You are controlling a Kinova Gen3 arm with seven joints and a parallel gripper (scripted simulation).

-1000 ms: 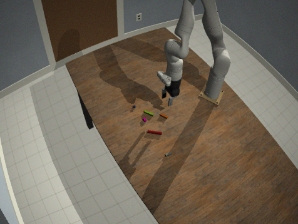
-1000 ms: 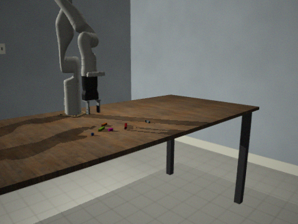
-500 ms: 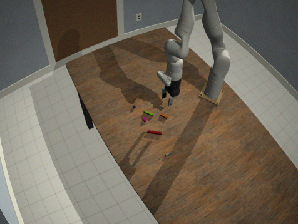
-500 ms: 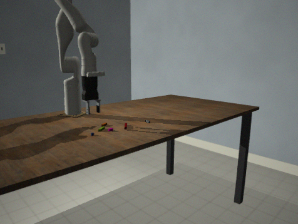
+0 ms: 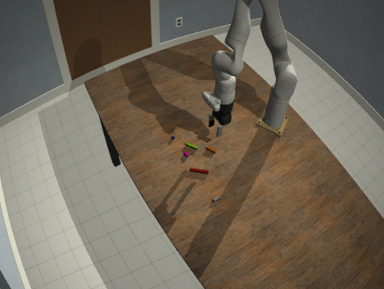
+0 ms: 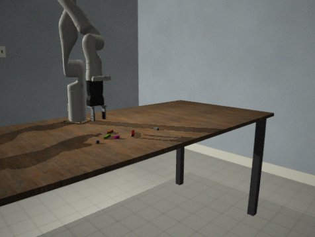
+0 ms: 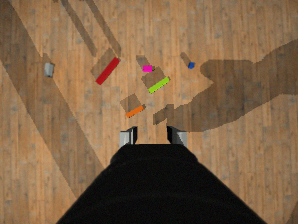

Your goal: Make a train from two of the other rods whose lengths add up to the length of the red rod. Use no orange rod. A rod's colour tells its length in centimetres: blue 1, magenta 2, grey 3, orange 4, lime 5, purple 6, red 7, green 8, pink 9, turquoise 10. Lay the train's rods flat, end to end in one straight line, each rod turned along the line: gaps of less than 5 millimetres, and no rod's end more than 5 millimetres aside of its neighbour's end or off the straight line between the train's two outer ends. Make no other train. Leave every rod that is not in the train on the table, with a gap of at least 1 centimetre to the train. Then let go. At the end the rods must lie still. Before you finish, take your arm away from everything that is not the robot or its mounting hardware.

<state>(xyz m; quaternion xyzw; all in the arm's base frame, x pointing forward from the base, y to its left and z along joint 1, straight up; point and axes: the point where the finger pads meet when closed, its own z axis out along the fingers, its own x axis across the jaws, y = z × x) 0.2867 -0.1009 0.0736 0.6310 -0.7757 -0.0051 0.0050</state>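
Right now my hand is 13 cm short of the magenta rod, 2 cm to the left of it and 7 cm above it. The rest, counted from my hand: lime rod 9 cm ahead, 3 cm to the right, 7 cm below; then orange rod 4 cm ahead, 3 cm to the left, 7 cm below; then red rod 15 cm ahead, 7 cm to the left, 7 cm below.
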